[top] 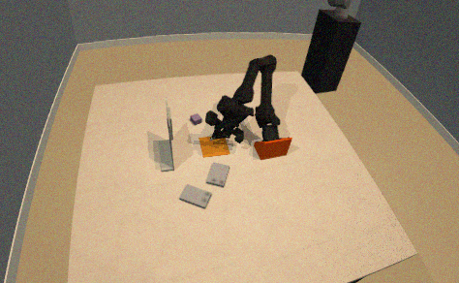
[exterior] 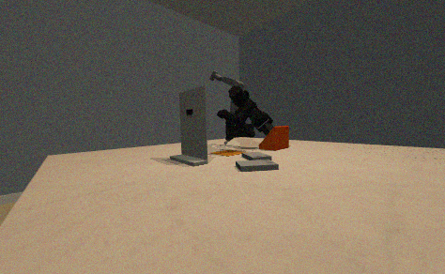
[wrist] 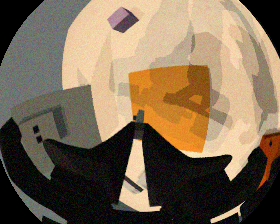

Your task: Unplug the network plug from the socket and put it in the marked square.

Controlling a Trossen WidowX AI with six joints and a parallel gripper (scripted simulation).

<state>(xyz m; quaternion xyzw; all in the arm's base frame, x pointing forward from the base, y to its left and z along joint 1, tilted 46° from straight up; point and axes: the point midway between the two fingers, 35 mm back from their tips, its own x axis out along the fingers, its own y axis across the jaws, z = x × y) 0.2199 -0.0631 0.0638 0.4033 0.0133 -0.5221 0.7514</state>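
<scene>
Right now my gripper tip is 50 mm above the orange marked square and 10 mm past it. From my gripper tip the other things lie so: grey network plug (right at my gripper tip); grey panel (190 mm ahead, 60 mm above, 10 mm to the right).
</scene>
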